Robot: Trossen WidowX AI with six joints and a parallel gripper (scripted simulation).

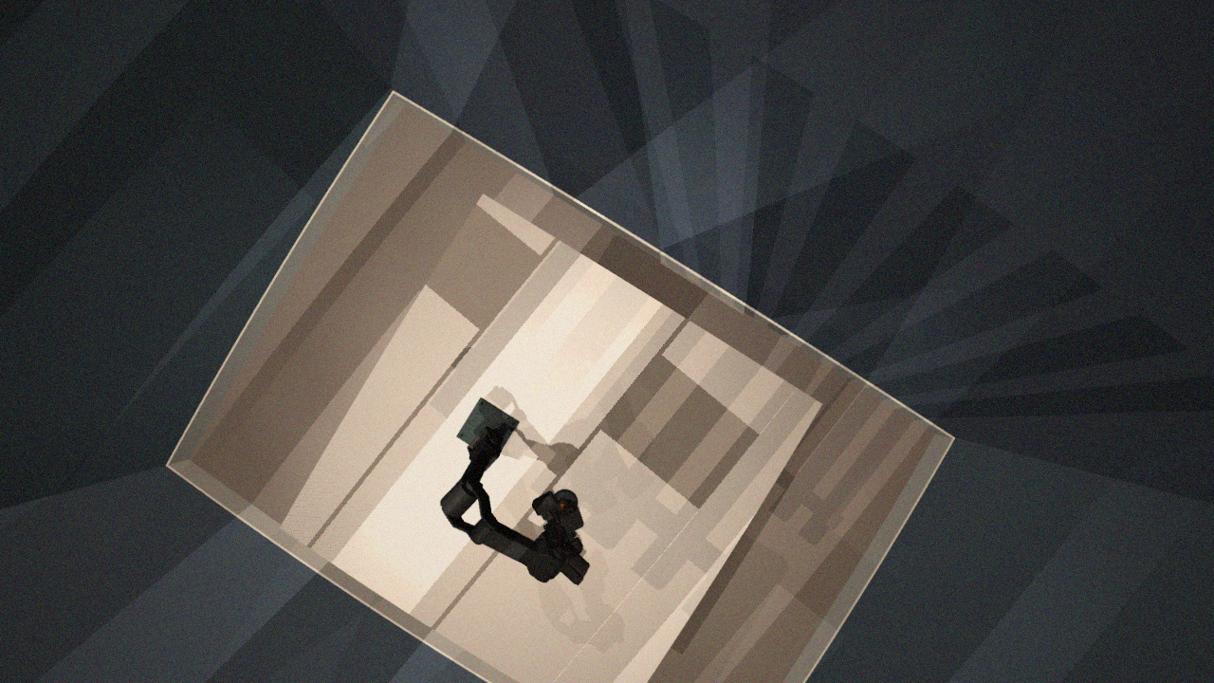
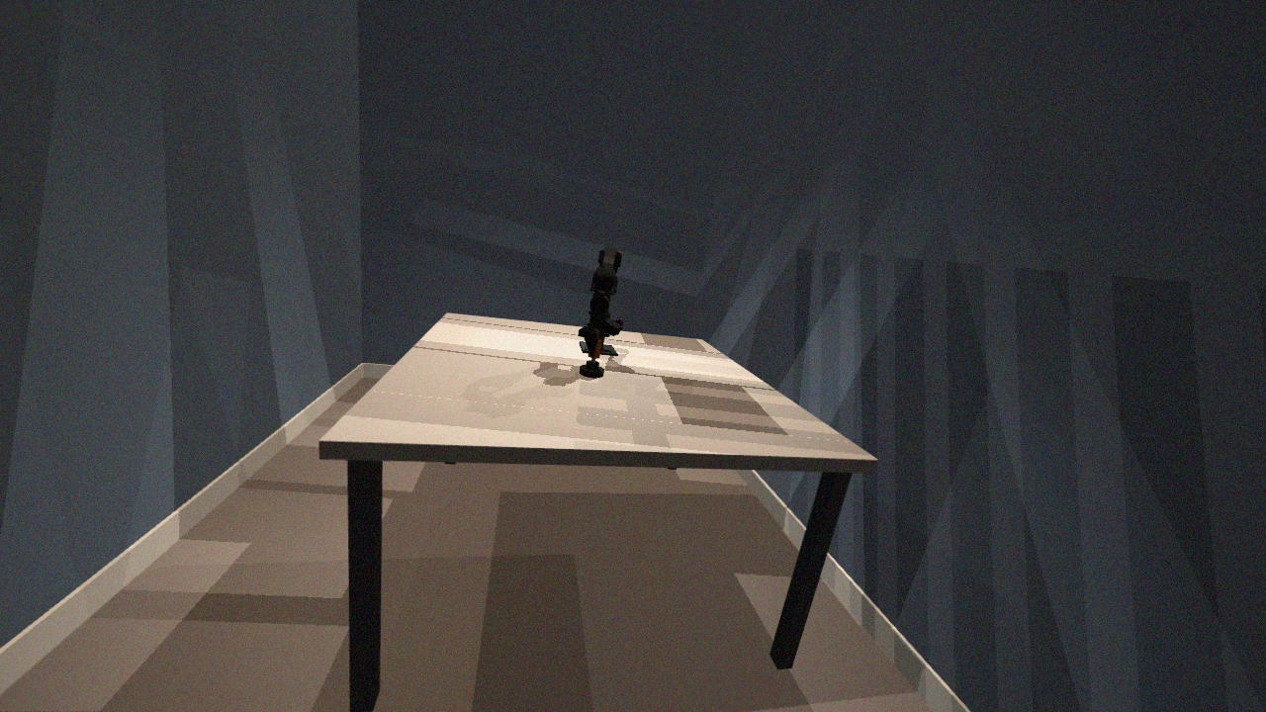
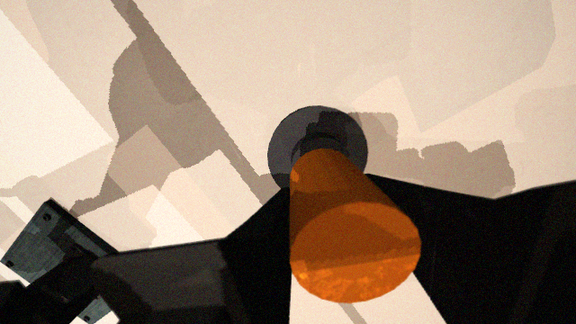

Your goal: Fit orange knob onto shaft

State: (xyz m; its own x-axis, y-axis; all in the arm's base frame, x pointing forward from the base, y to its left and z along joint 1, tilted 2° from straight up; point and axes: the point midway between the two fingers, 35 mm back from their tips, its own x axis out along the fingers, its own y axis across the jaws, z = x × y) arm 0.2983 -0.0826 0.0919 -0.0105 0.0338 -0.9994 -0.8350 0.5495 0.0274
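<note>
Now: the round pedestal 40 mm below my gripper tip. Round my gripper tip: orange knob 30 mm above.
</note>
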